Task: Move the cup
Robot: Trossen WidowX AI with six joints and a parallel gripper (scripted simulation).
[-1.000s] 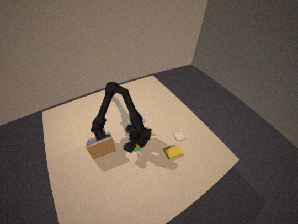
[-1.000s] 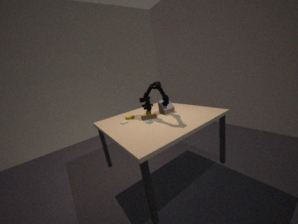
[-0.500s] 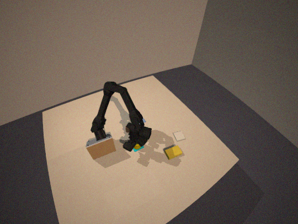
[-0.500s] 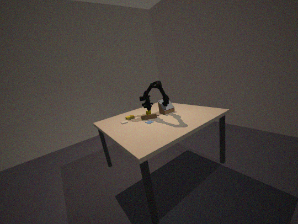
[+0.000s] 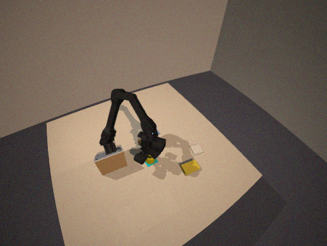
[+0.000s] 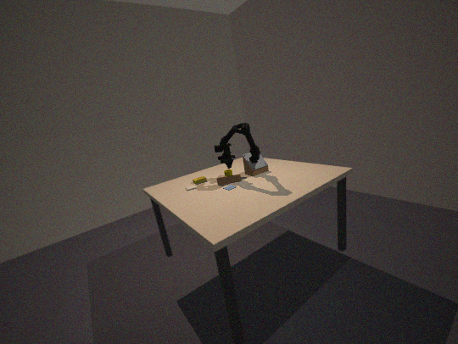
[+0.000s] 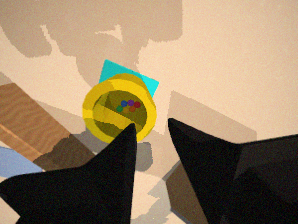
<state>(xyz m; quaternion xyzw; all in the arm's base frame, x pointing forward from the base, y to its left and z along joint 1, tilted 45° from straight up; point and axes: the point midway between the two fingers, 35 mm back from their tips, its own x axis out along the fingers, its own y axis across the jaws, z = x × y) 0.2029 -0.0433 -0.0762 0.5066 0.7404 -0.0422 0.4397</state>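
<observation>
Now: gripper tip 50 mm above the yellow cup, 20 mm short of it and 10 mm to the right of it. From my gripper tip the other things lie so: cyan pad 90 mm below, 30 mm ahead, 20 mm to the left; then wooden bar 130 mm to the left, 80 mm ahead, 60 mm below; then light blue pad 240 mm to the left, 140 mm ahead, 90 mm below.
</observation>
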